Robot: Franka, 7 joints.
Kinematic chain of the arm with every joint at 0, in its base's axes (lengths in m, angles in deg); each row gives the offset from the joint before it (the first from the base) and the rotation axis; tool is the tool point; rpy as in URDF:
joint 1: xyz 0 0 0.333 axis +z
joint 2: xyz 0 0 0 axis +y
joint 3: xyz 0 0 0.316 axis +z
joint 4: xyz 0.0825 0 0 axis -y
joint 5: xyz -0.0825 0 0.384 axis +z
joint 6: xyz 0 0 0 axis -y
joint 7: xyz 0.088 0 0 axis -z
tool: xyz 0 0 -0.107 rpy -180 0 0
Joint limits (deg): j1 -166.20..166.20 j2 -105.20..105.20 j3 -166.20..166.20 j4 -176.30..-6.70 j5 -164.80..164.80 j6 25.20..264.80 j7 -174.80..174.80
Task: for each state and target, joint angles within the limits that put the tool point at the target. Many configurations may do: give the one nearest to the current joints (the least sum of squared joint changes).
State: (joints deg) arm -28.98 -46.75 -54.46 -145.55 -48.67 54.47 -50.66
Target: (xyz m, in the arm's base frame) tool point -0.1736 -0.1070 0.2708
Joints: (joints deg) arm -53.25 -39.54 -74.75 -163.32 -49.92 43.15 -50.66
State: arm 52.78 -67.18 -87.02 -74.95 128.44 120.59 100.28
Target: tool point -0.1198 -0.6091 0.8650
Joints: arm 35.47 -56.66 -71.16 -60.81 128.28 114.17 100.28
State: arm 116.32 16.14 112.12 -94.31 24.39 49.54 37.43
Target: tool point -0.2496 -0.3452 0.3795
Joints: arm 111.97 -8.80 114.03 -118.90 22.07 60.21 37.43
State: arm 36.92 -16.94 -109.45 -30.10 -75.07 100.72 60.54
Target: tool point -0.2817 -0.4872 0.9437
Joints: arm 35.54 -27.25 -112.07 -30.67 -76.30 106.39 60.54
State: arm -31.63 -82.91 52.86 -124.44 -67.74 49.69 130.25
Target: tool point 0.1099 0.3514 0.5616
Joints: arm -33.04 -88.16 74.75 -126.43 -63.62 49.22 130.25
